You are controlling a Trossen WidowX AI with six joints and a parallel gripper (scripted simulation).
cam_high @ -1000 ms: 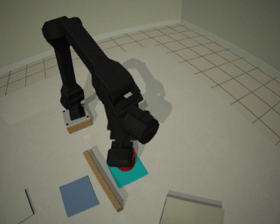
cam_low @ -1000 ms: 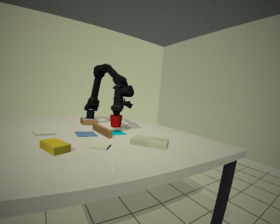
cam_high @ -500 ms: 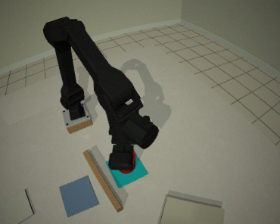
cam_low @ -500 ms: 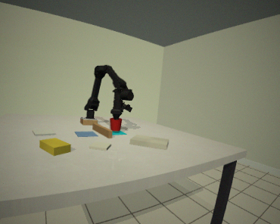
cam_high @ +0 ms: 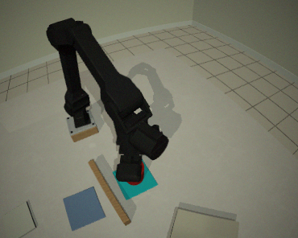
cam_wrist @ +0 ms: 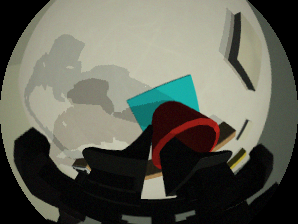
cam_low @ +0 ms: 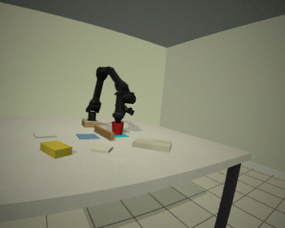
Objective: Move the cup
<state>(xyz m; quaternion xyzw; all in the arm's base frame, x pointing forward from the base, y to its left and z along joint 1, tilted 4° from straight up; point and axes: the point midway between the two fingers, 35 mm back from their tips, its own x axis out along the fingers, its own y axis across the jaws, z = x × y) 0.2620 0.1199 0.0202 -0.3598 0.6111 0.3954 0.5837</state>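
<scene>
The red cup is 30 mm ahead of my gripper tip and 20 mm to the right of it. Round my gripper tip: beige slab (280 mm ahead, 90 mm to the left, 30 mm below); then teal pad (50 mm below, 30 mm ahead, 10 mm to the right); then wooden bar (110 mm to the right, 40 mm ahead, 30 mm below).
</scene>
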